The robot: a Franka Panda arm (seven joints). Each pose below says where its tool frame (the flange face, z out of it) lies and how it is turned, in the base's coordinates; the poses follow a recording.
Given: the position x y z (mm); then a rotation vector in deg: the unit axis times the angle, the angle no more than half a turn.
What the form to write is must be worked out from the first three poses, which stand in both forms.
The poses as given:
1: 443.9 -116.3 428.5 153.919 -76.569 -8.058
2: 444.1 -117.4 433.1 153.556 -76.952 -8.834
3: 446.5 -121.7 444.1 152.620 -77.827 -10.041
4: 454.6 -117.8 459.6 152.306 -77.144 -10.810
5: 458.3 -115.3 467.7 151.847 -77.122 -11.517
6: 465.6 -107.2 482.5 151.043 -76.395 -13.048
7: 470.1 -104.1 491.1 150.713 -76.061 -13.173
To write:
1: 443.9 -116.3 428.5 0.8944 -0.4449 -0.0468 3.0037
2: 444.1 -117.4 433.1 0.8928 -0.4474 -0.0514 3.0017
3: 446.5 -121.7 444.1 0.8893 -0.4535 -0.0585 2.9952
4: 454.6 -117.8 459.6 0.8903 -0.4509 -0.0632 2.9857
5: 458.3 -115.3 467.7 0.8896 -0.4518 -0.0675 2.9792
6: 465.6 -107.2 482.5 0.8897 -0.4500 -0.0769 2.9630
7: 470.1 -104.1 491.1 0.8900 -0.4492 -0.0778 2.9554
